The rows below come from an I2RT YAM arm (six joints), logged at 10 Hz.
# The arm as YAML. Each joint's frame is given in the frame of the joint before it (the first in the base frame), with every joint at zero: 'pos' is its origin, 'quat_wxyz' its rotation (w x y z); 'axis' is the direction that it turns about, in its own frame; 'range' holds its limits. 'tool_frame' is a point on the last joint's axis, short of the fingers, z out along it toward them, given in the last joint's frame.
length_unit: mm
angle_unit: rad
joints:
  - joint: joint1
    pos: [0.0, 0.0, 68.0]
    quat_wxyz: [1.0, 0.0, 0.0, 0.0]
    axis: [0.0, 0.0, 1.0]
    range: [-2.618, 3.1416]
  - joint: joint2
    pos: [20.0, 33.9, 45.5]
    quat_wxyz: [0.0, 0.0, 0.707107, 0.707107]
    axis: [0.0, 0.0, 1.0]
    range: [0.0, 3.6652]
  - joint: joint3
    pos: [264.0, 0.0, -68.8]
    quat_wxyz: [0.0, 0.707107, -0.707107, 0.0]
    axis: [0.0, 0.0, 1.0]
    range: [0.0, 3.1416]
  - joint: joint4
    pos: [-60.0, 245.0, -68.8]
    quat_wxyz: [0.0, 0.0, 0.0, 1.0]
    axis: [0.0, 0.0, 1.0]
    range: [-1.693, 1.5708]
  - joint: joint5
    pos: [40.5, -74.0, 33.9]
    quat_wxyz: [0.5, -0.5, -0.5, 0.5]
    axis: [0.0, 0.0, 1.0]
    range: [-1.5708, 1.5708]
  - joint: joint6
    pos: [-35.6, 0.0, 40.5]
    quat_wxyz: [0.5, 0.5, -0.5, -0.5]
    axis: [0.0, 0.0, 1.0]
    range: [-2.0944, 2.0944]
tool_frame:
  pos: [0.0, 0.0, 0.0]
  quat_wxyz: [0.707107, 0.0, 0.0, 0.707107]
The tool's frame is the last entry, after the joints.
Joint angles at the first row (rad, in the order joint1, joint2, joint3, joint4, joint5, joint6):
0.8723, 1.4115, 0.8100, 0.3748, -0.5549, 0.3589
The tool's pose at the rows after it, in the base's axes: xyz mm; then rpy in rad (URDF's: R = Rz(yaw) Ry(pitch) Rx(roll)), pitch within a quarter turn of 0, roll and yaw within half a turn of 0:
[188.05 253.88 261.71 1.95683 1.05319 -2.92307]
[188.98 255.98 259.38 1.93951 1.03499 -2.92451]
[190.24 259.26 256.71 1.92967 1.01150 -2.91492]
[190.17 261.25 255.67 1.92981 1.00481 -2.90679]
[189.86 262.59 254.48 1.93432 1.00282 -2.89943]
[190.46 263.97 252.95 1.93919 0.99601 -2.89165]
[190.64 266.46 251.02 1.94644 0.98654 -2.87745]
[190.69 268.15 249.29 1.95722 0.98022 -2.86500]
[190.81 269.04 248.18 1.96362 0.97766 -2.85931]
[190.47 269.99 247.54 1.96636 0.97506 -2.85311]
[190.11 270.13 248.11 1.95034 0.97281 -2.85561]
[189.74 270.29 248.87 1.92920 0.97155 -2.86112]
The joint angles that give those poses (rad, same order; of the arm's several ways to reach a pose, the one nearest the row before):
0.8728, 1.4112, 0.8084, 0.3803, -0.5656, 0.3647
0.8733, 1.4253, 0.8097, 0.3934, -0.5824, 0.3822
0.8750, 1.4445, 0.8168, 0.3996, -0.6023, 0.3993
0.8786, 1.4527, 0.8208, 0.4004, -0.6075, 0.4028
0.8820, 1.4580, 0.8218, 0.4011, -0.6075, 0.4019
0.8830, 1.4663, 0.8251, 0.3999, -0.6105, 0.4034
0.8870, 1.4778, 0.8308, 0.3966, -0.6151, 0.4050
0.8902, 1.4856, 0.8345, 0.3913, -0.6151, 0.4034
0.8917, 1.4903, 0.8360, 0.3894, -0.6136, 0.4021
0.8942, 1.4936, 0.8376, 0.3880, -0.6151, 0.4019
0.8942, 1.4937, 0.8368, 0.3963, -0.6277, 0.4087
0.8941, 1.4940, 0.8353, 0.4092, -0.6420, 0.4176

